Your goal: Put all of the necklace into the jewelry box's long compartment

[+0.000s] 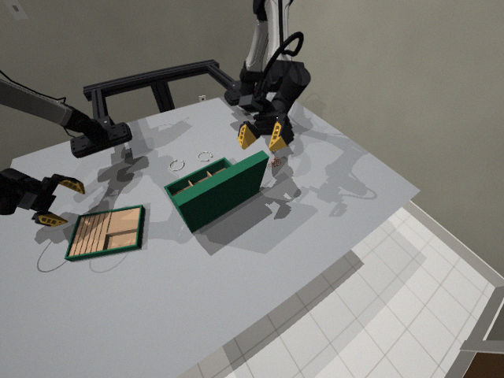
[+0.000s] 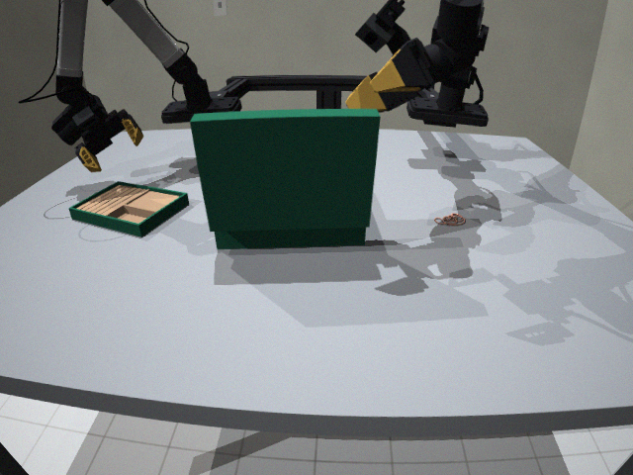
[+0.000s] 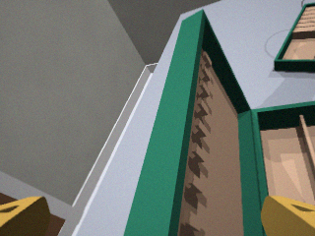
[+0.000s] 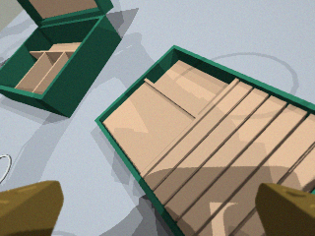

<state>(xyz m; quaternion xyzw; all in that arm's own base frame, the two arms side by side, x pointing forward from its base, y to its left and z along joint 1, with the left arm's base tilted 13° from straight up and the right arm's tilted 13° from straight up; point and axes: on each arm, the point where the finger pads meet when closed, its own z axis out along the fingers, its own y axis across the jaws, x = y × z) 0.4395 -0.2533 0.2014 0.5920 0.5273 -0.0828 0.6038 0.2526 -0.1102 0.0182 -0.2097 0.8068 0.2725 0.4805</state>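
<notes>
The green tray is 7 cm ahead of my right hand, 4 cm to the left of it and 10 cm below it. Round my right hand: green jewelry box 14 cm ahead, 40 cm to the left, 1 cm above.
</notes>
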